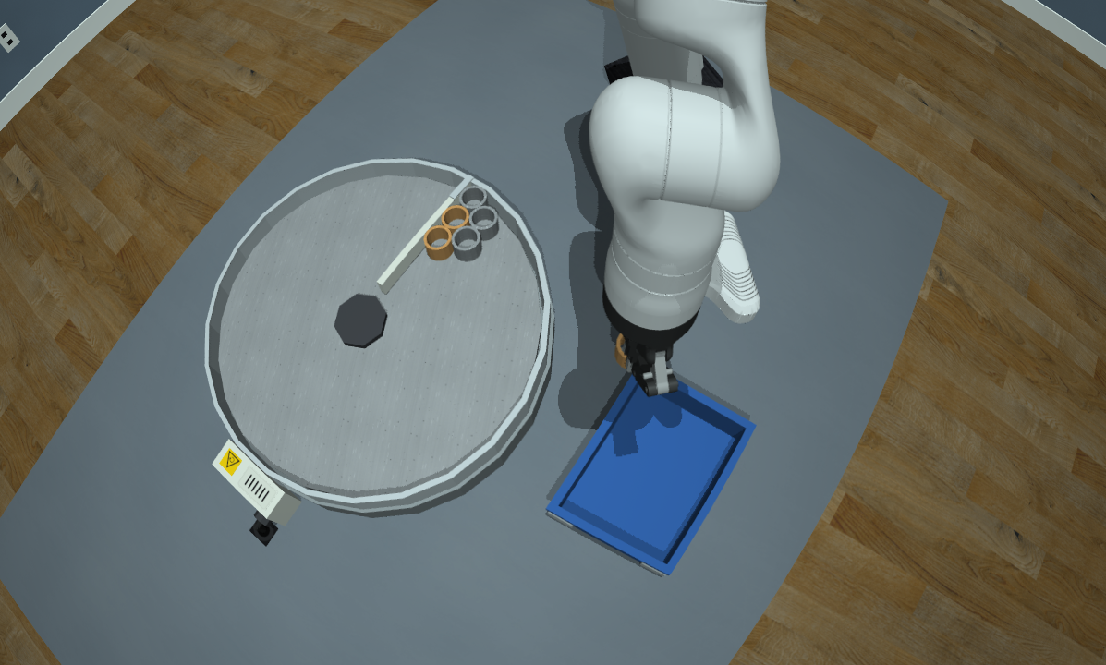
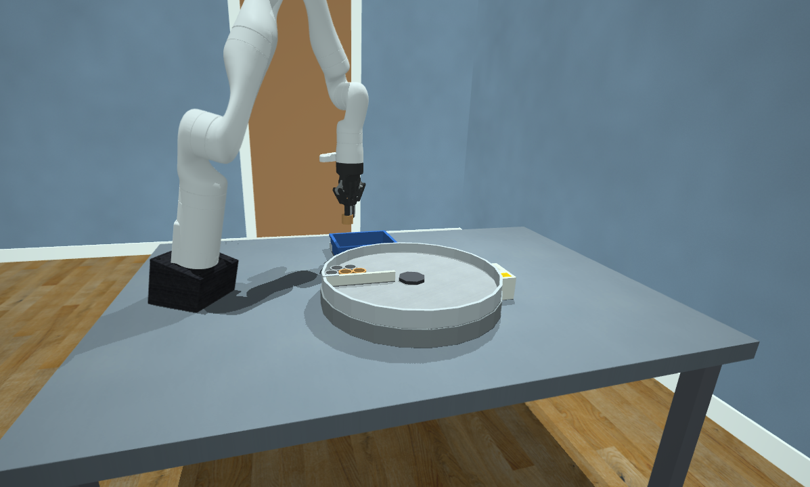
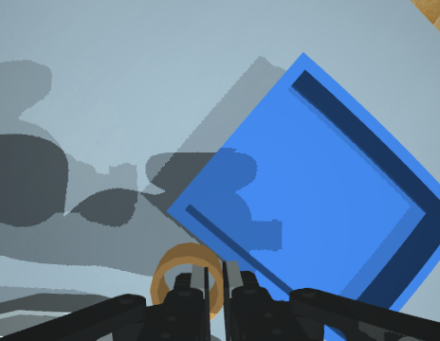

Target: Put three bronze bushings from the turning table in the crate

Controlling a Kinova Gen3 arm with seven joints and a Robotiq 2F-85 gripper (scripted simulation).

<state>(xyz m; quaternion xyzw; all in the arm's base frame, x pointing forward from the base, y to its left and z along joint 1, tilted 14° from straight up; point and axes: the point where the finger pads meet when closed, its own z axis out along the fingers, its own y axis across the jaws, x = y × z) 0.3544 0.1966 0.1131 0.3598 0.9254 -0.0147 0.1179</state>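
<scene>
The blue crate lies 13 cm below my hand, 7 cm to the left of it and 5 cm ahead of it. The rest, counted from my hand: turning table (28 cm to the right, 11 cm ahead, 10 cm below).
</scene>
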